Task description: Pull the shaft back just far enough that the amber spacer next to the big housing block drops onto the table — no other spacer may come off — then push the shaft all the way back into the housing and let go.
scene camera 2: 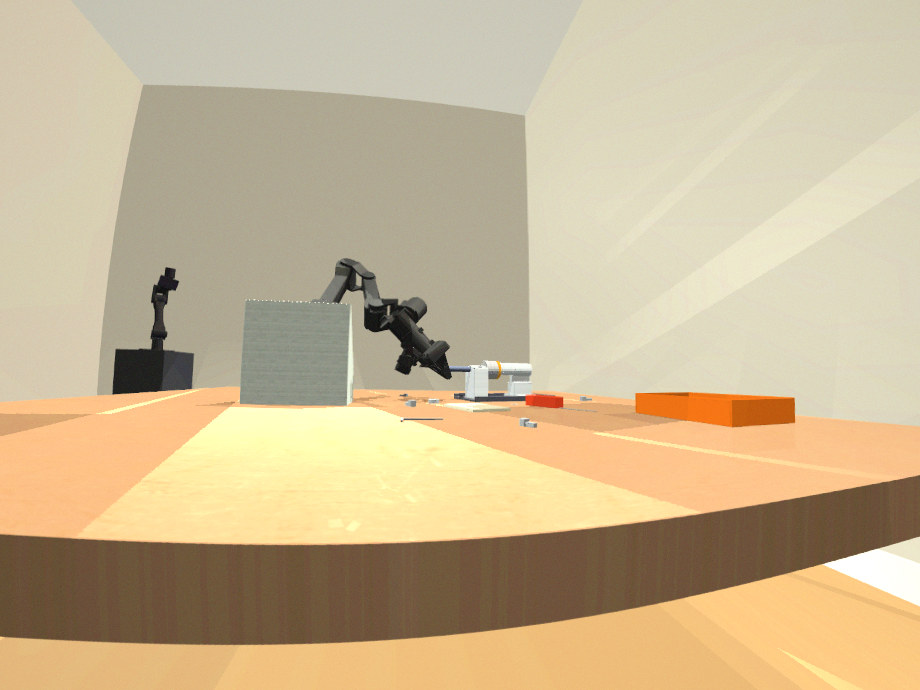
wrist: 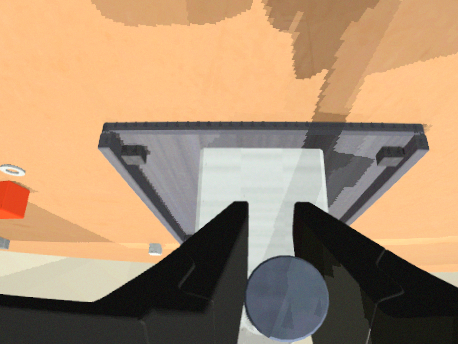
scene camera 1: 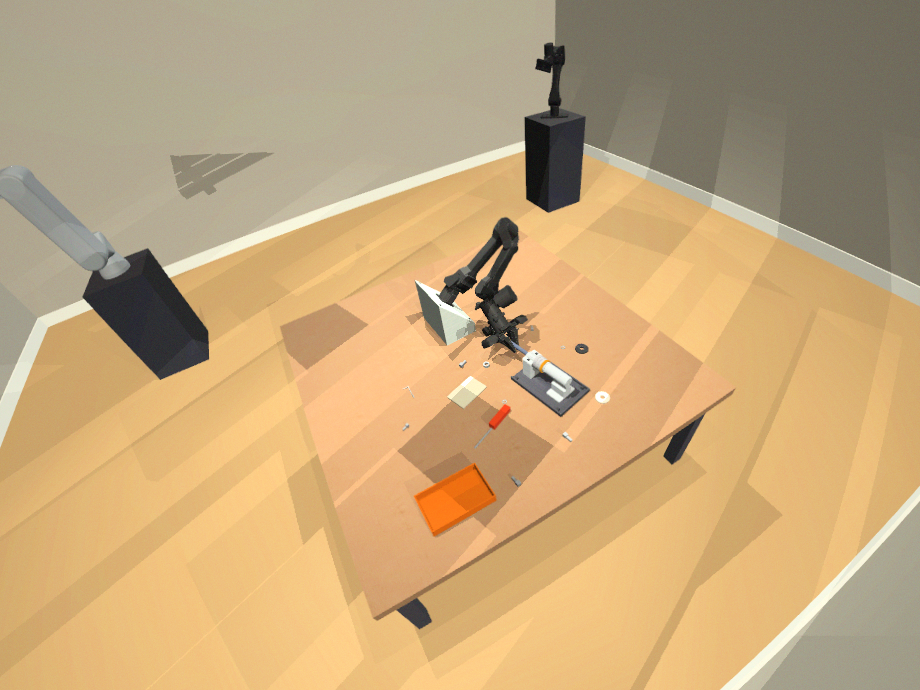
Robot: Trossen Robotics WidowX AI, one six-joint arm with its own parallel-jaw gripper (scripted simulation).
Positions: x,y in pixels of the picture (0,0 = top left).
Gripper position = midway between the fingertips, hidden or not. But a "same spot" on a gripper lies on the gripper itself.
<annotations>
gripper: scene camera 2; wrist 270,216; scene camera 1
same spot on gripper: [scene camera 2: 441,365] = [scene camera 1: 507,344]
</annotations>
